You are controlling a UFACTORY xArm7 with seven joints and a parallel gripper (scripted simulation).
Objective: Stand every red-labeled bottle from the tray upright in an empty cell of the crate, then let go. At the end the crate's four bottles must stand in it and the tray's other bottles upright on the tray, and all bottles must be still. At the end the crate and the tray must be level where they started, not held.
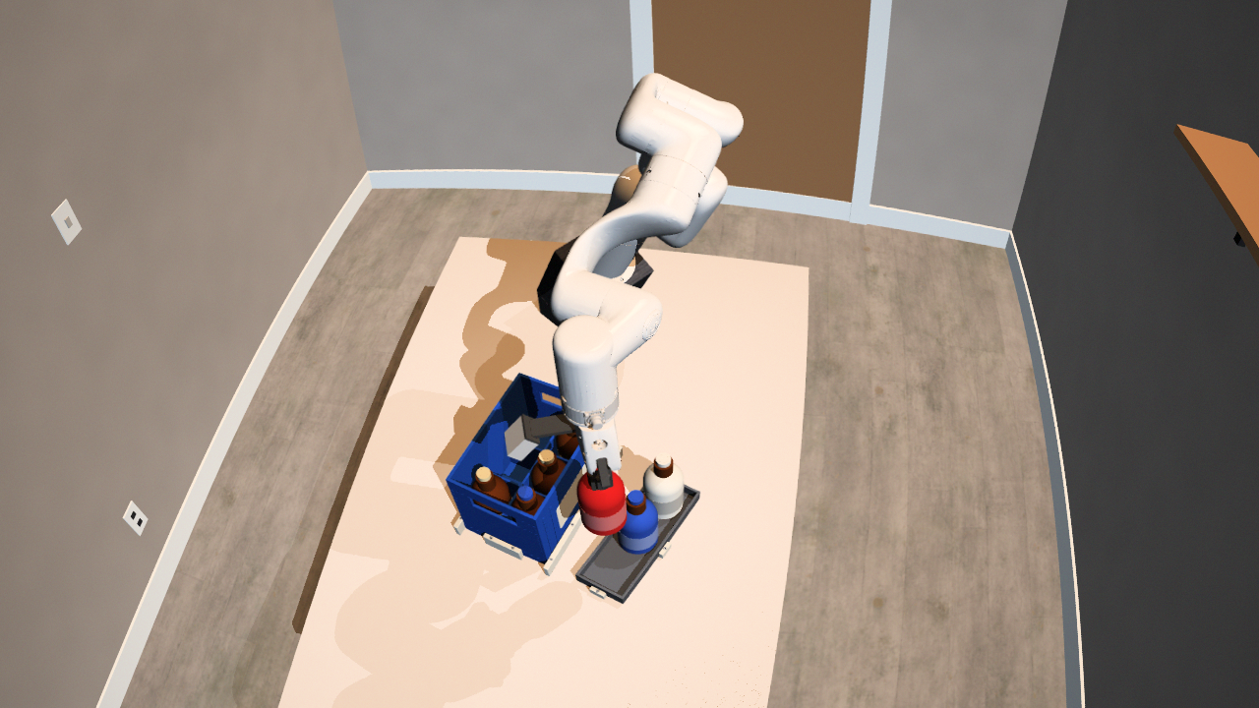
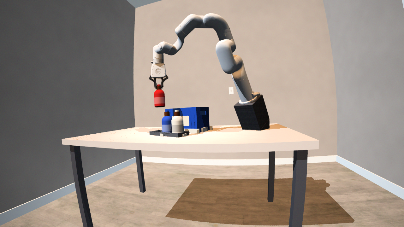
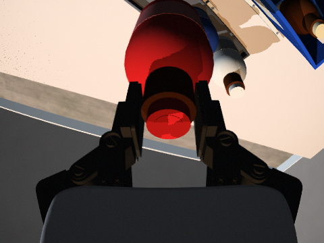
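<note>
Now: the red-labeled bottle 70 mm below my hand. The rest, counted from my hand: white-labeled bottle 250 mm below, 170 mm behind, 30 mm to the left; then blue-labeled bottle 250 mm below, 80 mm behind, 20 mm to the left; then tray 320 mm below, 80 mm behind, 20 mm to the left.
</note>
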